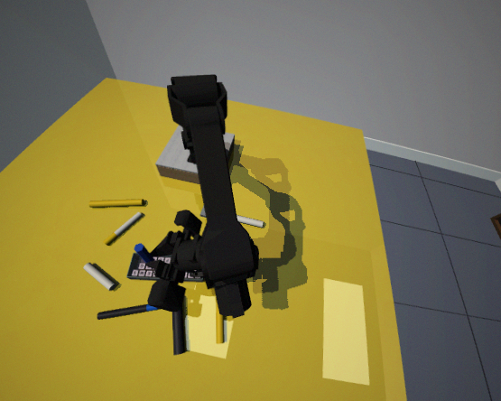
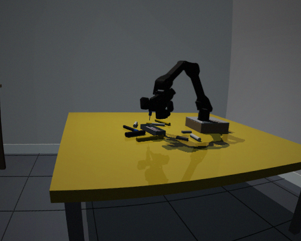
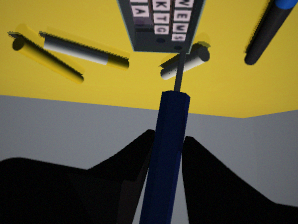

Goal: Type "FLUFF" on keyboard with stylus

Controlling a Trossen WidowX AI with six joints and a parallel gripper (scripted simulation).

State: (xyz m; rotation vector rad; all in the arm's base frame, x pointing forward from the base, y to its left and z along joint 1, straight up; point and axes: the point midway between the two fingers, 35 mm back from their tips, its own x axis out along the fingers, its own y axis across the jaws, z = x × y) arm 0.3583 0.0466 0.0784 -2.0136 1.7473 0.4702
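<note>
My gripper tip is 110 mm above the black cylinder, 100 mm short of it and 80 mm to the right of it. Round my gripper tip: thin grey tip 50 mm below; then dark blue stylus 10 mm below; then yellow stick 160 mm to the left, 110 mm below, 50 mm ahead.
</note>
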